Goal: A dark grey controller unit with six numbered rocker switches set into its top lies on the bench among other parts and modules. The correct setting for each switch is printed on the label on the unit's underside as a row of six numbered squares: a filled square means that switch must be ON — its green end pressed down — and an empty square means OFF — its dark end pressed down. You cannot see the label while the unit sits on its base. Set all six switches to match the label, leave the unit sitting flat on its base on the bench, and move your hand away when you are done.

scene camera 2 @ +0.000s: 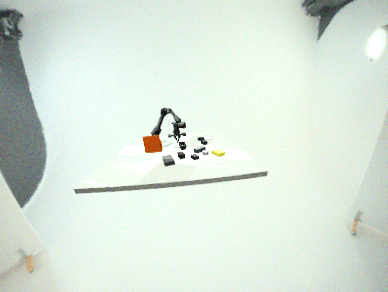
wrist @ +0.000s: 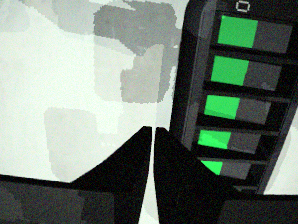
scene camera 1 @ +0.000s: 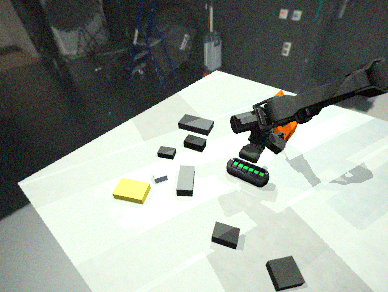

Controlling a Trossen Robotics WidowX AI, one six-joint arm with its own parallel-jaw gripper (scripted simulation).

Labels:
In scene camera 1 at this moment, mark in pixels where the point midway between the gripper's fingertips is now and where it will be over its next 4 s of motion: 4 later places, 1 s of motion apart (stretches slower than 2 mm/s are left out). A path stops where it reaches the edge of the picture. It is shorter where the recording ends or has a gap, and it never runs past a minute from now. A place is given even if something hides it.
The gripper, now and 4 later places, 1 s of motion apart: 253, 158; 254, 149; 240, 153; 238, 161; 238, 163

